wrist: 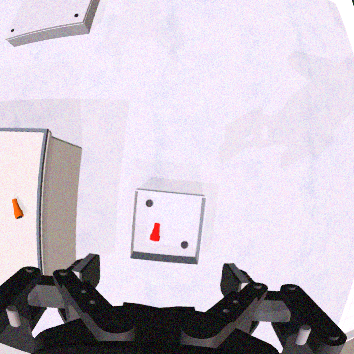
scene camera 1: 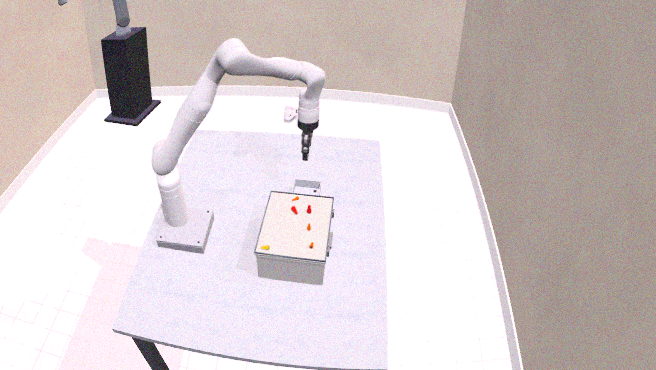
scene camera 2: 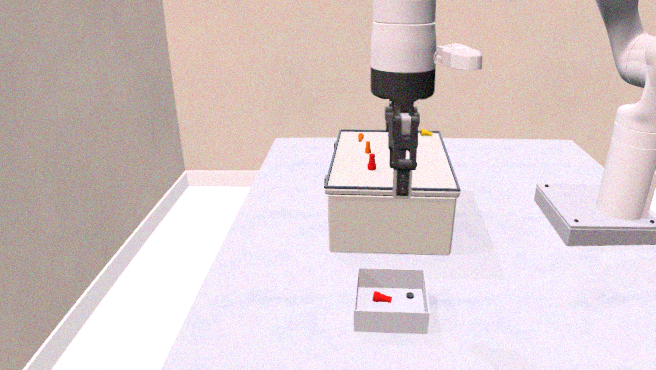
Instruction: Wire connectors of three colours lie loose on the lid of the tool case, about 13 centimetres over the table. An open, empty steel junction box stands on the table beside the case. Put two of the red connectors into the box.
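Frame: origin at the arm's base, x ahead, y up, z right, level; centimetres.
Seen in the pictures: gripper, fingertip midpoint: point(wrist: 160, 273) point(scene camera 1: 306, 153) point(scene camera 2: 399, 181); arm's base, origin of the base link: point(scene camera 1: 177, 218) point(scene camera 2: 619, 209).
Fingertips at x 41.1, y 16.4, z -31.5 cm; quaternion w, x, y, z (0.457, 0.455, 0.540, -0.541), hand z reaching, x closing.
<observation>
Pixels of each thing's top centre, then the offset from my fingertips to it.
- steel junction box, middle of its top: point(wrist: 166, 229) point(scene camera 2: 391, 288) point(scene camera 1: 306, 188) dx +0.3, dy -16.5, dz -0.6 cm
- tool case, middle of its top: point(scene camera 2: 388, 154) point(scene camera 1: 297, 223) dx +5.0, dy -7.3, dz +28.4 cm
- third orange connector, middle of its top: point(scene camera 2: 360, 134) point(scene camera 1: 311, 243) dx +11.8, dy -6.5, dz +36.5 cm
- yellow connector, middle of its top: point(scene camera 2: 426, 129) point(scene camera 1: 265, 245) dx -1.5, dy -6.2, dz +42.0 cm
One red connector point(scene camera 2: 382, 297) point(wrist: 155, 232) lies on its side on the floor of the steel junction box point(scene camera 2: 391, 322) point(wrist: 201, 220) point(scene camera 1: 307, 183). Two red connectors lie on the lid of the tool case point(scene camera 1: 285, 230) point(scene camera 2: 345, 175) point(wrist: 15, 170): one red connector point(scene camera 1: 309, 209) point(scene camera 2: 372, 162) and, to its left in the scene camera 1 view, another red connector point(scene camera 1: 294, 210). The gripper hides that second one in the scene camera 2 view. My gripper point(scene camera 1: 305, 159) point(scene camera 2: 402, 196) point(wrist: 160, 273) is open and empty, pointing down, high above the junction box.
Orange connectors lie on the lid: one orange connector point(scene camera 1: 295, 199) point(wrist: 17, 208) near the box-side edge, another orange connector point(scene camera 1: 309, 227) point(scene camera 2: 368, 147) and a third orange connector point(scene camera 1: 311, 245) point(scene camera 2: 360, 137) farther off. A yellow connector point(scene camera 1: 265, 247) point(scene camera 2: 426, 132) lies at a far corner.
</observation>
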